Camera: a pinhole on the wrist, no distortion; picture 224 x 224 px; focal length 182.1 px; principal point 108.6 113.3 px. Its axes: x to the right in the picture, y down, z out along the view. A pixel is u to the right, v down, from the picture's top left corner.
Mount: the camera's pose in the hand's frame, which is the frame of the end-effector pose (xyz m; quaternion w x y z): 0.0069 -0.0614 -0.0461 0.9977 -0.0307 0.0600 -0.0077
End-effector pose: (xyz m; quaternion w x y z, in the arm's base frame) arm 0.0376 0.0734 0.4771 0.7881 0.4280 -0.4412 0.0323
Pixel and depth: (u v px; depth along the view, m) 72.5 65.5 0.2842
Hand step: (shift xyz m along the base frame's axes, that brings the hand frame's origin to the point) -0.1240 -0.2427 -0.0271
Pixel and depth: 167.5 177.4 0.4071
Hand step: -0.1520 -0.2300 0.2844
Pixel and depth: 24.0 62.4 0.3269
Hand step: -0.2100 -0.2596 -0.0867
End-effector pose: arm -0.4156 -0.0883 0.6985 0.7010 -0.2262 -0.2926 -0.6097
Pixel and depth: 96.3 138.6 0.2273
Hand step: -0.0381 0.1042 0.1427
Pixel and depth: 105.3 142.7 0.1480
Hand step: -0.0397 0.0465 0.0864
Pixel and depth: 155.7 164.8 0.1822
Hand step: -0.0103 0.0296 0.1435
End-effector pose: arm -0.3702 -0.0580 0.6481 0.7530 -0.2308 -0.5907 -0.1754
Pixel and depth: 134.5 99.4 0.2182
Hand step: -0.1552 0.0390 0.1038
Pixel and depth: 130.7 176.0 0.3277
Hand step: -0.1572 0.2072 0.1269
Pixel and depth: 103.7 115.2 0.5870
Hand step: -0.4299 0.2822 0.1678
